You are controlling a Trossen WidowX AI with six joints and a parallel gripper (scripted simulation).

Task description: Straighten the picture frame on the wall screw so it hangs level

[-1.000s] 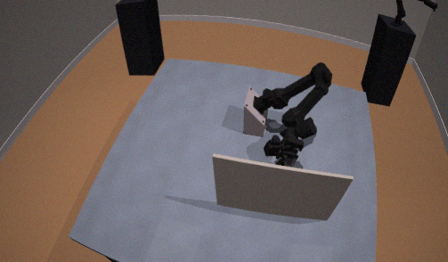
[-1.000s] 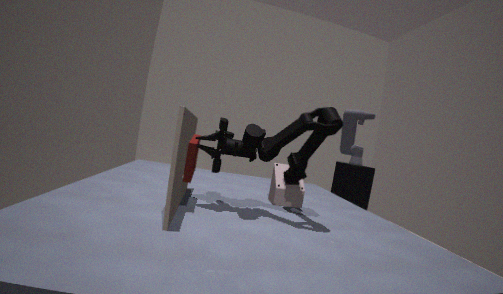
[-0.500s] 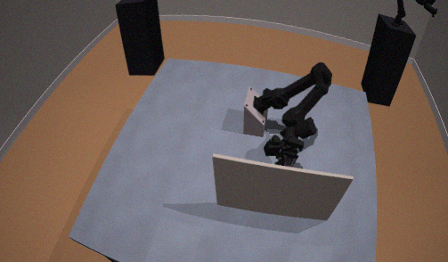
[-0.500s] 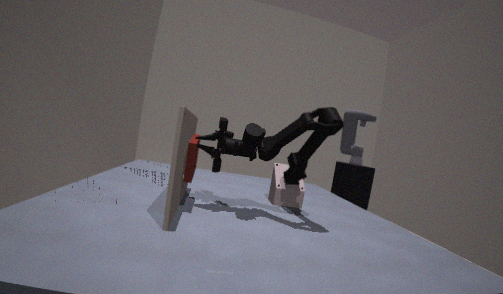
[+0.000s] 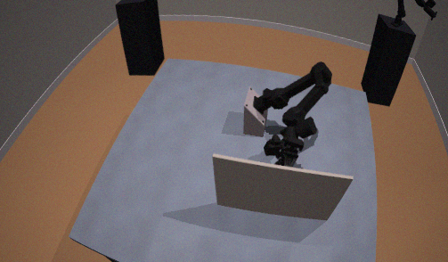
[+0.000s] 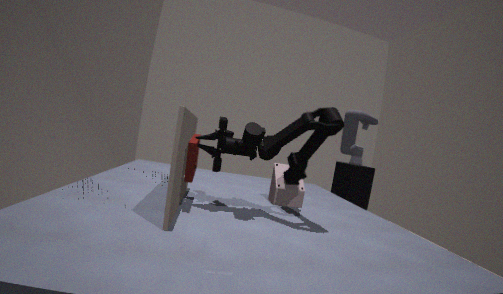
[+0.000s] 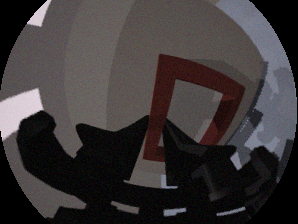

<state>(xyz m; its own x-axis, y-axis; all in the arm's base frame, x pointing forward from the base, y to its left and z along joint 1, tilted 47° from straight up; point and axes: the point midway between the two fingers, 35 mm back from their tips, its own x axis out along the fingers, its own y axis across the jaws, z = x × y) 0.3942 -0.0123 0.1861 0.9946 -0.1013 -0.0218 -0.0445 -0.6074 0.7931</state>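
My gripper tip is 1 cm short of the picture frame, 1 cm to the left of it and 6 cm above it. Also, from my gripper tip: wall panel 2 cm ahead, 7 cm below.
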